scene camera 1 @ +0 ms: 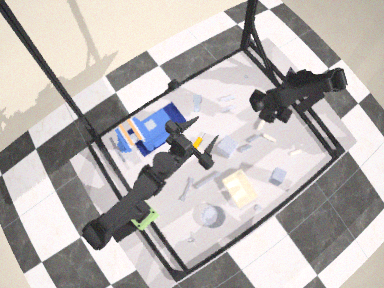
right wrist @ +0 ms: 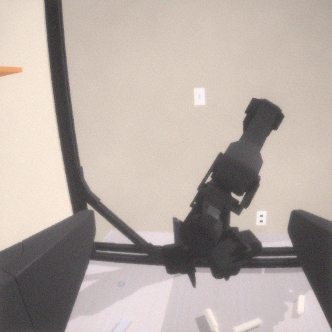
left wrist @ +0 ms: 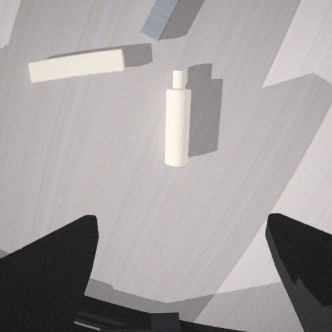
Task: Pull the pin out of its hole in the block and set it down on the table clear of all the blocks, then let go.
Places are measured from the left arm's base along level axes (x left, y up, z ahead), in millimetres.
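Pixels of known places: right gripper, between the fingertips: (scene camera 1: pixel 208 125); left arm's base, origin of its link: (scene camera 1: pixel 292 80); right arm's base, origin of its link: (scene camera 1: pixel 139 212).
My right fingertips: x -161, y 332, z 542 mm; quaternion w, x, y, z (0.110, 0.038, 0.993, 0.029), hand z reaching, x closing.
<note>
Ahead of a thing's pixels: the offset from my right fingertips to its middle. "spot": to the spot under its first point.
The cream pin @[dz -288, dx +124, dy -415 mm] (scene camera 1: pixel 261 124) (left wrist: pixel 177 127) (right wrist: pixel 211 320) has a thick round body and a narrower end. It lies on its side on the table, out of any hole and apart from the nearby pieces. My left gripper (scene camera 1: pixel 270 111) (left wrist: pixel 183 226) is open and empty, with the pin beyond its fingertips in the left wrist view. My right gripper (scene camera 1: pixel 207 127) is open and empty, far from the pin. A grey-blue block @[dz -104, dx +46, dy -393 mm] (scene camera 1: pixel 227 146) and a smaller one @[dz -99, dx +303, dy -383 mm] (scene camera 1: pixel 278 175) stand on the table; I cannot tell which has the hole.
A cream bar @[dz -251, dx +191, dy -417 mm] (scene camera 1: pixel 269 137) (left wrist: pixel 77 65) (right wrist: pixel 247 325) lies near the pin, with another cream piece @[dz -257, dx +333, dy -417 mm] (scene camera 1: pixel 295 151) (right wrist: pixel 301 305) farther off. Also on the table are a yellow tray @[dz +23, dx +186, dy -411 mm] (scene camera 1: pixel 252 195), a round bowl @[dz +185, dx +153, dy -412 mm] (scene camera 1: pixel 209 215), a blue object @[spot: dz -5, dx -241, dy -338 mm] (scene camera 1: pixel 157 127) and an orange-yellow item @[dz -64, dx -76, dy -414 mm] (scene camera 1: pixel 198 142).
</note>
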